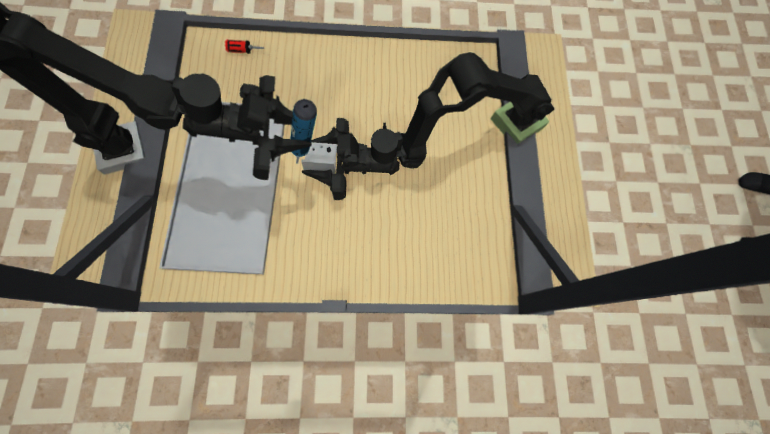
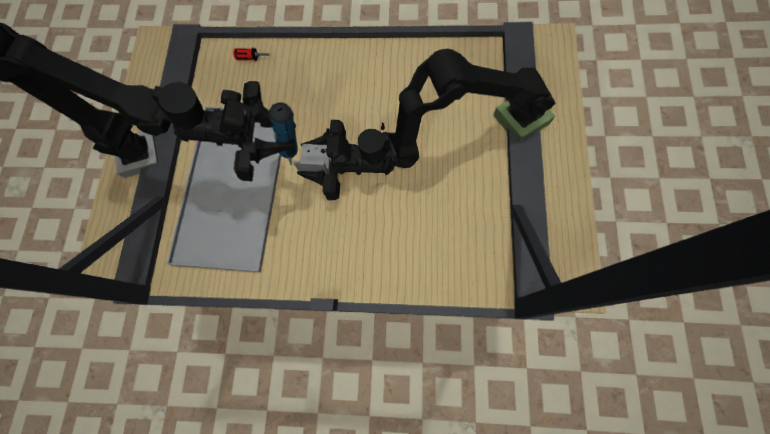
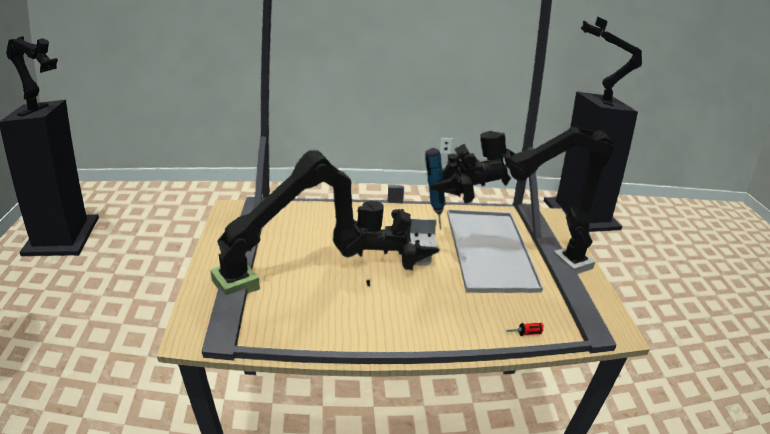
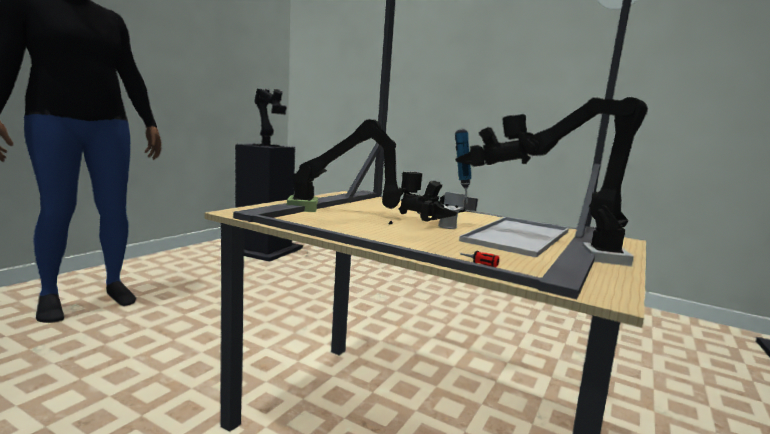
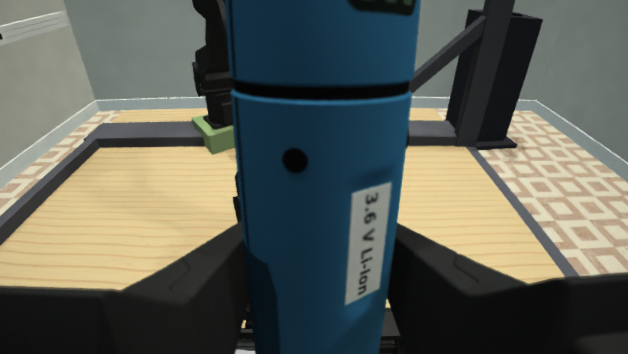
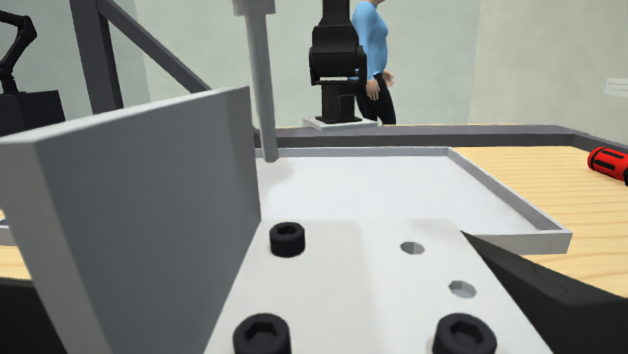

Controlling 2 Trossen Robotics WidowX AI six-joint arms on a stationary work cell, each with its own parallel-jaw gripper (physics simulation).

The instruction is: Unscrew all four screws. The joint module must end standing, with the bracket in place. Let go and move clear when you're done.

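Frame: origin at the left arm's base, x back, y left, z down, level; centimetres.
Where they show: left gripper, fingertip midpoint: [image 1: 311, 133] [image 2: 294, 136] [image 3: 428, 183] [image 4: 458, 159] [image 5: 315, 232]; right gripper, fingertip midpoint: [image 1: 303, 157] [image 2: 299, 159] [image 3: 437, 242] [image 4: 460, 212] [image 6: 343, 236]; left arm's base, link origin: [image 1: 116, 144] [image 2: 134, 150] [image 3: 575, 256] [image 4: 606, 248] [image 6: 338, 120]; right arm's base, link origin: [image 1: 522, 116] [image 2: 525, 111] [image 3: 233, 273] [image 4: 303, 198] [image 5: 224, 119].
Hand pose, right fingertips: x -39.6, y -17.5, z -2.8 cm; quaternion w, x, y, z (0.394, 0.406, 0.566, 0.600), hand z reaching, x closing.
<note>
Things, the pixels of their top centre, and the offset from my right fingertips. "*": a spot on its surface instead.
- blue electric screwdriver, top centre: [image 1: 291, 104] [image 2: 266, 108] [image 3: 441, 149] dz -26.4, dx -0.6, dy -3.0 cm
- joint module, top centre: [image 4: 449, 207] dz -0.8, dx -3.7, dy -1.5 cm
- screw, top centre: [image 3: 368, 281] [image 2: 382, 124] [image 4: 390, 221] dz +4.5, dx -22.1, dy +4.6 cm
- shallow grey tray, top centre: [image 6: 275, 176] [image 1: 227, 181] [image 2: 230, 183] [image 3: 492, 245] [image 4: 518, 231] dz +4.0, dx +18.5, dy +1.4 cm
- red screwdriver, top centre: [image 3: 525, 324] [image 4: 479, 251] [image 1: 243, 42] [image 2: 250, 50] dz +2.7, dx +5.1, dy +36.8 cm
- dark frame, surface spot: [image 3: 409, 356] * dz +3.6, dx -25.1, dy +34.4 cm
My left gripper [image 1: 299, 131] [image 3: 437, 186] [image 5: 315, 232] is shut on the blue electric screwdriver [image 1: 303, 119] [image 3: 434, 177] [image 4: 463, 161] [image 5: 320, 125], held nearly upright, bit down. Its bit [image 6: 264, 95] hangs past the upright plate's far edge, apart from the screws. My right gripper [image 1: 319, 158] [image 6: 343, 236] is shut on the joint module [image 4: 448, 221], which stands with the grey bracket [image 1: 323, 153] [image 3: 423, 237] [image 6: 330, 285] on top. Three black screws [image 6: 287, 240] [image 6: 262, 336] [image 6: 465, 336] sit in the bracket; two holes [image 6: 412, 248] [image 6: 462, 289] are open. One screw [image 2: 382, 126] [image 3: 368, 282] [image 4: 390, 222] lies on the table.
A shallow grey tray [image 1: 215, 242] [image 3: 501, 289] [image 6: 520, 243] lies beside the module, under the left arm. A red screwdriver [image 1: 237, 46] [image 3: 532, 328] [image 4: 485, 258] [image 6: 607, 162] lies near the table edge. A dark frame [image 1: 345, 28] [image 3: 409, 356] borders the table.
</note>
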